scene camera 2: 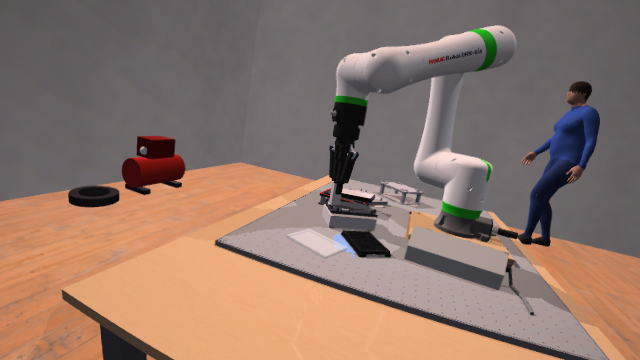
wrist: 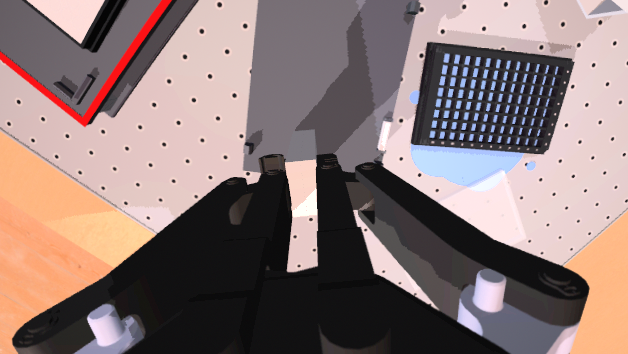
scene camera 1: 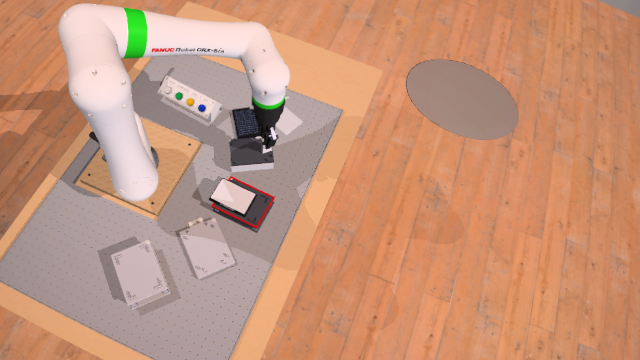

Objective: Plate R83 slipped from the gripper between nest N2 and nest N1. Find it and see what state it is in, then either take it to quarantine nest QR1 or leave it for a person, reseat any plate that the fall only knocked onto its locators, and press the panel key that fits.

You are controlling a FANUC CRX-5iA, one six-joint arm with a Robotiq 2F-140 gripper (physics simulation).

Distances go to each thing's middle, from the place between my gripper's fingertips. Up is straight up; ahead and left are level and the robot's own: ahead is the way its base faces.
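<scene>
The clear lid (scene camera 2: pixel 313 241) is here, and my hand is 5 cm above it, 5 cm past it and 17 cm to the right of it. Station N2 (scene camera 1: pixel 207 249) is 4 cm below my hand, 3 cm ahead of it and 37 cm to the right of it. Going by their middles, of the things named here the clear lid is the nearest to my hand.
</scene>
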